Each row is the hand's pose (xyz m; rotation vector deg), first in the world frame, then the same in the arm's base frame.
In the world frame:
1: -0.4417 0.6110 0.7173 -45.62 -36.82 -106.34
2: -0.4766 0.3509 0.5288 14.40 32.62 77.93
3: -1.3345 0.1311 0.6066 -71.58 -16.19 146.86
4: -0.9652 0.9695 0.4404 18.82 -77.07 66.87
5: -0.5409 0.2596 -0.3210 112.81 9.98 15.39
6: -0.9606 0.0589 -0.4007 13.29 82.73 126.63
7: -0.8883 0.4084 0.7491 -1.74 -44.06 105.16
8: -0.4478 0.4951 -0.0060 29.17 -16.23 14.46
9: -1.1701 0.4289 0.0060 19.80 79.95 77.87
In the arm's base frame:
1: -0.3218 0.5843 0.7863 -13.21 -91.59 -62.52
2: -0.0802 0.3709 0.8083 -50.45 32.72 108.90
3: -0.4815 -0.4224 0.8089 86.57 8.80 -104.41
4: -0.6209 0.2956 0.2328 9.68 -74.12 137.81
5: 0.4814 0.0748 0.2325 64.81 36.56 66.29
6: 0.4108 -0.3912 0.2069 -72.49 109.54 116.00
7: -0.4779 0.1211 0.8371 -38.89 -37.83 164.27
8: 0.2032 0.3507 0.3320 -1.65 -28.80 72.43
9: -0.1637 -0.2645 0.2169 -58.00 80.17 84.03

